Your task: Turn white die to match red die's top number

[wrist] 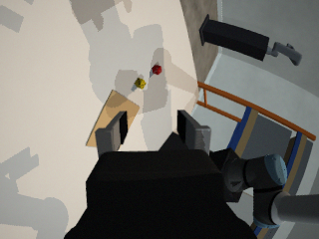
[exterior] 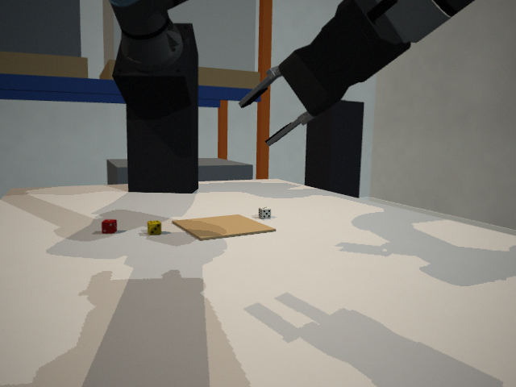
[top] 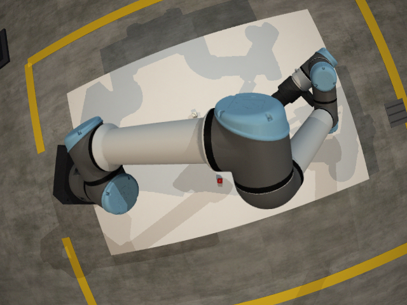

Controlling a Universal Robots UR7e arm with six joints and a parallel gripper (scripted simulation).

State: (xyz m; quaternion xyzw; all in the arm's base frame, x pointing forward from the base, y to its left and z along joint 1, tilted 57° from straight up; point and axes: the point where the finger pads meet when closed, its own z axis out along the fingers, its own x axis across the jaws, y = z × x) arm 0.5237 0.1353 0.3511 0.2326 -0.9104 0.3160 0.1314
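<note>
The red die is 260 mm behind my hand, 180 mm below it and 150 mm to the right of it. From my hand the other things lie so: yellow die 220 mm behind, 180 mm below, 80 mm to the right; then tan mat 210 mm behind, 190 mm below, 40 mm to the left; then white die 250 mm behind, 180 mm below, 150 mm to the left.
</note>
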